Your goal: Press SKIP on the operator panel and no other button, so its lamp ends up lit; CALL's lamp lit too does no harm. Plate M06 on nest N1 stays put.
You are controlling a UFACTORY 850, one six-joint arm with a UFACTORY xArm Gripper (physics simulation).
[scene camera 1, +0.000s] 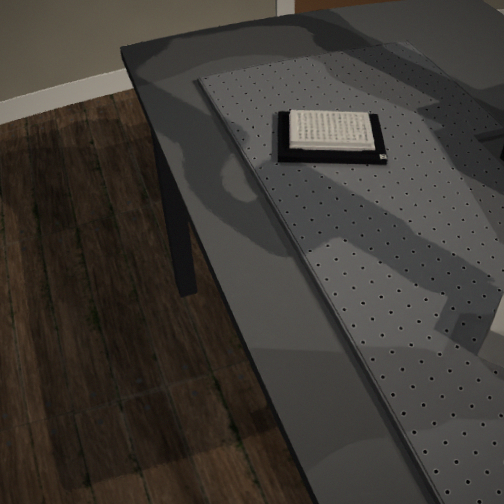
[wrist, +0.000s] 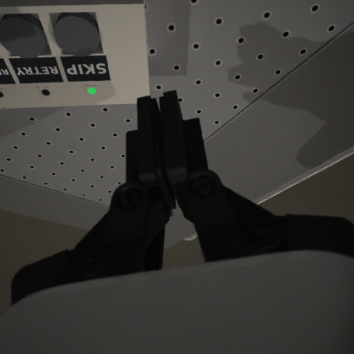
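The operator panel is a pale box at the upper left of the wrist view. Its dark round SKIP button sits above an upside-down SKIP label, and the SKIP lamp is lit green. The RETRY button is beside it, and the RETRY lamp is dark. CALL does not show. My gripper is shut and empty, to the panel's right in the picture and apart from the SKIP button. In the scene view a white plate lies flat on a black nest; its marking is too small to read.
A perforated grey board lies on the grey table. At the scene view's right edge part of a pale body shows. Shadows of the arm fall across board and table. The wood floor is at the left.
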